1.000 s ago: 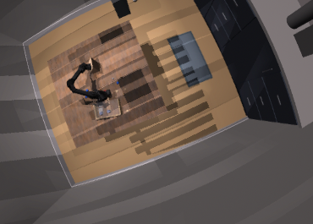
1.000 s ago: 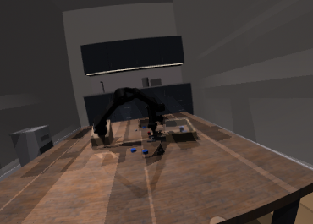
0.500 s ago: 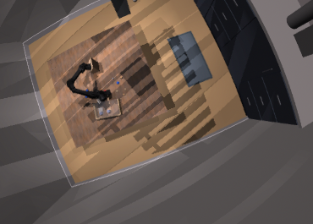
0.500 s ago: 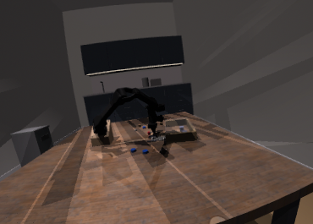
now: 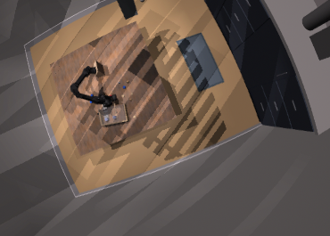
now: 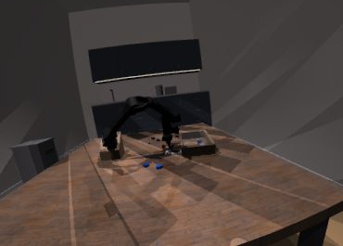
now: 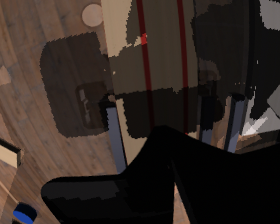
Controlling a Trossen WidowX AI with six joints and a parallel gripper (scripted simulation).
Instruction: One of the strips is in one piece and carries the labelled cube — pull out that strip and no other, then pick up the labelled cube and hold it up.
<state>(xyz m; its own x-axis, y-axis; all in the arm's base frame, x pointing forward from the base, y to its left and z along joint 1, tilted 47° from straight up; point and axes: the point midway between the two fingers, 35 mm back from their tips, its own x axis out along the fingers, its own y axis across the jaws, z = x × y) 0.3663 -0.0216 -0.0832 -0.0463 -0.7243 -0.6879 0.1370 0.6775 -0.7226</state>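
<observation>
My gripper tip is now 100 mm short of the tan strip and 10 mm to the left of it.
</observation>
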